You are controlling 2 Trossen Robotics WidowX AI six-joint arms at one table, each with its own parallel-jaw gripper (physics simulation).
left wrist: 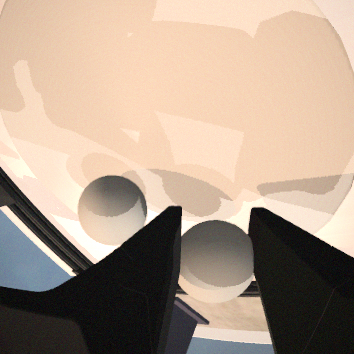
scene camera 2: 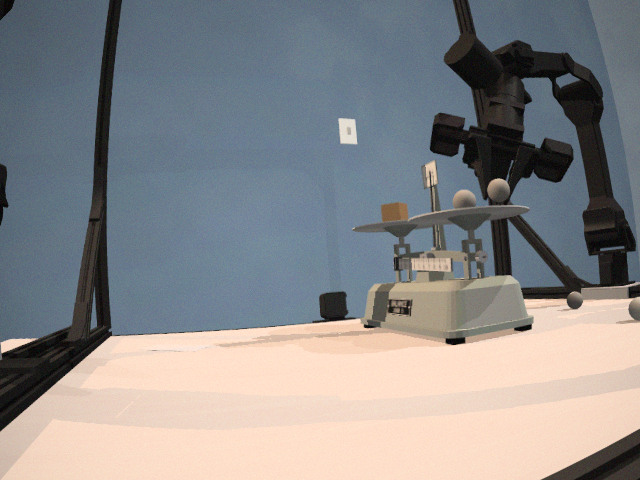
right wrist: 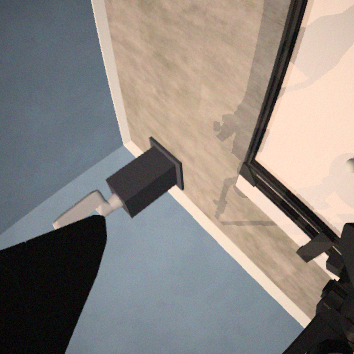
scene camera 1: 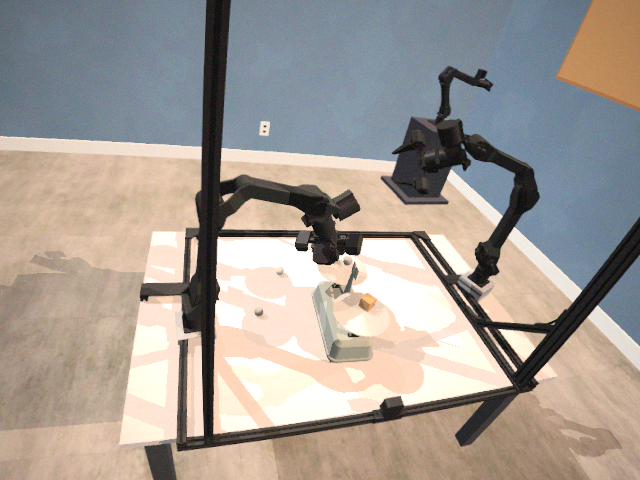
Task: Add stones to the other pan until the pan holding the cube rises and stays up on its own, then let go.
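Where they show: left gripper, fingertip midpoint: (left wrist: 215, 218) (scene camera 2: 495, 200); right gripper, fingertip midpoint: (right wrist: 230, 233) (scene camera 1: 393, 167); left arm's base, origin of the base link: (scene camera 2: 614, 285) (scene camera 1: 195, 322); right arm's base, origin of the base link: (scene camera 1: 478, 279).
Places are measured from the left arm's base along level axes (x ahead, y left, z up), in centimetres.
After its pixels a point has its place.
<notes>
A grey-green balance scale (scene camera 1: 339, 333) @[x 35.8, y -15.0, z 4.6 cm] (scene camera 2: 447, 305) @[x 48.5, y 3.6, z 2.1 cm] stands mid-table. An orange-brown cube (scene camera 1: 368, 302) @[x 40.8, y -15.7, z 16.4 cm] (scene camera 2: 394, 211) @[x 42.6, y -13.1, z 15.1 cm] sits on its near pan (scene camera 1: 358, 324) @[x 36.8, y -19.7, z 13.5 cm] (scene camera 2: 370, 228) @[x 43.7, y -18.3, z 13.3 cm]. The other pan (scene camera 1: 361, 272) @[x 47.6, y -0.5, z 12.2 cm] (scene camera 2: 442, 216) @[x 46.9, y 2.1, z 12.1 cm] (left wrist: 211, 88) @[x 38.8, y 1.7, z 12.3 cm] carries one grey stone (scene camera 1: 347, 261) @[x 43.8, y 2.7, z 14.3 cm] (scene camera 2: 464, 198) @[x 45.5, y 4.7, z 13.8 cm] (left wrist: 112, 209) @[x 43.4, y 3.2, z 14.3 cm]. My left gripper (scene camera 1: 329, 259) @[x 40.6, y 5.3, z 13.6 cm] (scene camera 2: 498, 190) @[x 40.6, y 5.3, z 13.6 cm] (left wrist: 215, 218) @[x 40.6, y 5.3, z 13.6 cm] is shut on a second grey stone (scene camera 2: 498, 190) @[x 41.9, y 7.0, z 14.5 cm] (left wrist: 215, 260) @[x 40.0, y 5.2, z 15.4 cm], held just over that pan's edge. In the scene camera 2 view the cube's pan sits lower than the other. My right gripper (scene camera 1: 401, 150) is open and empty, raised high off the table's right side.
Two loose grey stones (scene camera 1: 279, 270) @[x 28.8, y 17.0, z 0.2 cm] (scene camera 1: 258, 311) @[x 17.7, y 0.7, z 0.2 cm] lie on the table left of the scale. A black frame rail (scene camera 1: 385, 234) @[x 79.6, y 32.7, z -0.4 cm] runs round the table, with a tall black pole (scene camera 1: 210, 190) @[x -1.1, y -31.7, z 58.7 cm] at the left. A dark pedestal (scene camera 1: 413, 186) stands on the floor behind.
</notes>
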